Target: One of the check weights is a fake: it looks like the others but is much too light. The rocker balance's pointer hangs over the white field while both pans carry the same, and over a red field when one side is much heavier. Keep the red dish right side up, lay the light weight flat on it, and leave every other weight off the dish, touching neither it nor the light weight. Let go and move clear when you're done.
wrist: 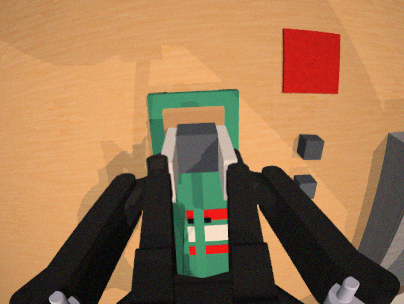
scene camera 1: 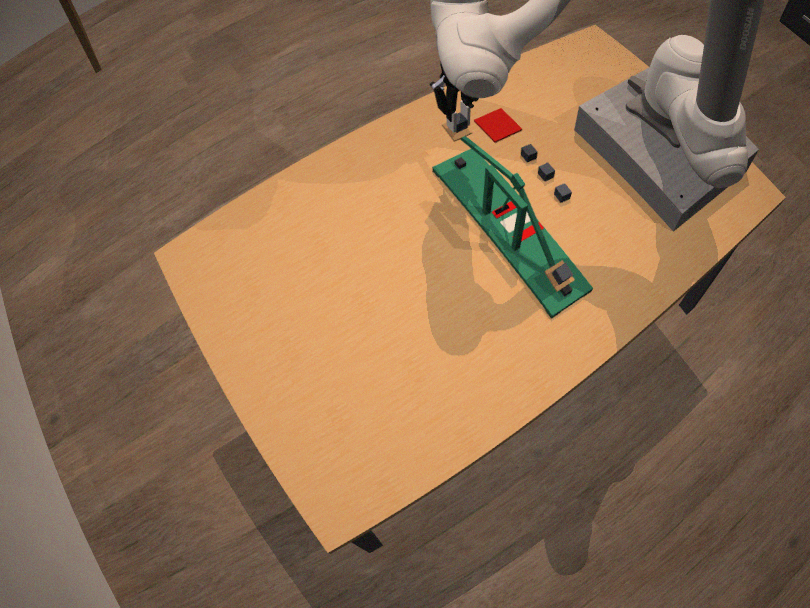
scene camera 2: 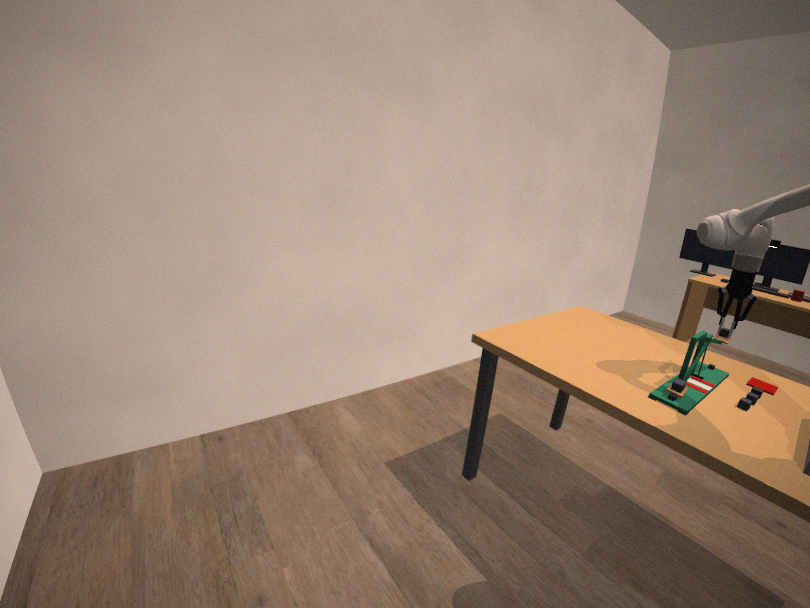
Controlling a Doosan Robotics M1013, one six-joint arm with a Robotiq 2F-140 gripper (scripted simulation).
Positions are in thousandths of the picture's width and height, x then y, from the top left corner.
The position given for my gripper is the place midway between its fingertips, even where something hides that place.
I see my gripper (scene camera 2: 894, 552), a green rocker balance (scene camera 1: 572, 287) and a red dish (scene camera 1: 615, 206).
The green rocker balance shows as well in the wrist view (wrist: 519, 686). The red dish is seen too in the wrist view (wrist: 771, 196). My gripper also shows in the wrist view (wrist: 489, 469) and in scene camera 1 (scene camera 1: 566, 206).
